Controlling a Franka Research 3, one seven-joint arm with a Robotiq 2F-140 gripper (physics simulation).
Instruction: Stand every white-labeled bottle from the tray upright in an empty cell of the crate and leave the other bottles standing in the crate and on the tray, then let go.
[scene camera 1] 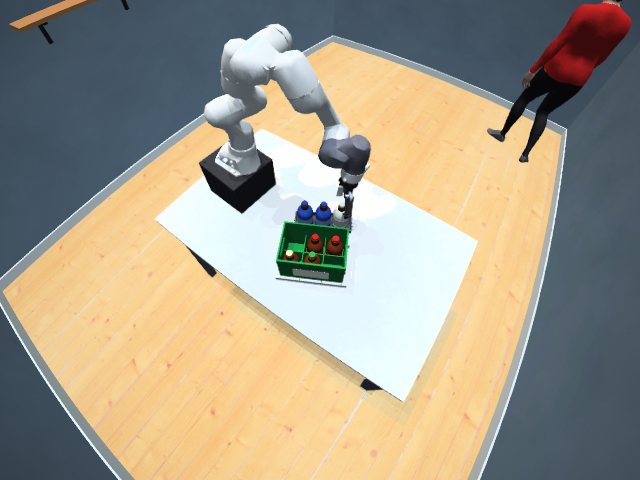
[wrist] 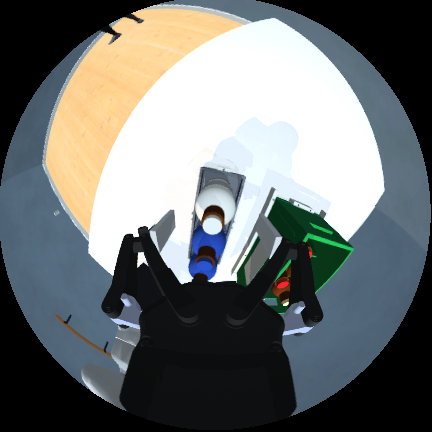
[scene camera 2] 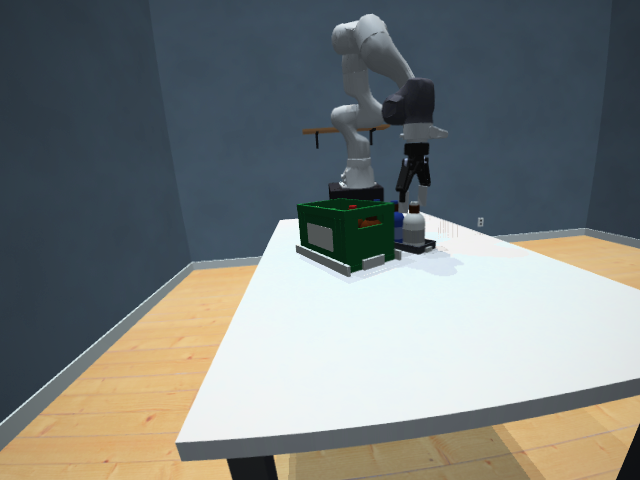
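Observation:
A white-labeled bottle (scene camera 1: 339,217) (scene camera 2: 413,232) (wrist: 216,196) with a brown neck and white cap stands upright at one end of the dark tray (scene camera 2: 423,248) (wrist: 240,187). Two blue bottles (scene camera 1: 305,212) (scene camera 1: 323,213) (wrist: 208,239) stand beside it in a row. My gripper (scene camera 1: 345,205) (scene camera 2: 413,199) (wrist: 215,220) is open, with its fingertips apart on either side of the white-labeled bottle's cap and nothing held. The green crate (scene camera 1: 336,273) (scene camera 2: 369,242) (wrist: 300,220) holds two red-capped bottles (scene camera 1: 314,244) (scene camera 1: 334,245), a cream-capped bottle (scene camera 1: 289,255) and a green-capped bottle (scene camera 1: 311,257). Its back-left and front-right cells look empty in scene camera 1.
Low grey stops (scene camera 2: 321,259) border the crate on the white table (scene camera 1: 403,289) (scene camera 2: 413,335). The crate stands close beside the tray. The black robot base (scene camera 1: 238,186) is at the table's back left. A person in red (scene camera 1: 576,46) stands on the floor beyond the table.

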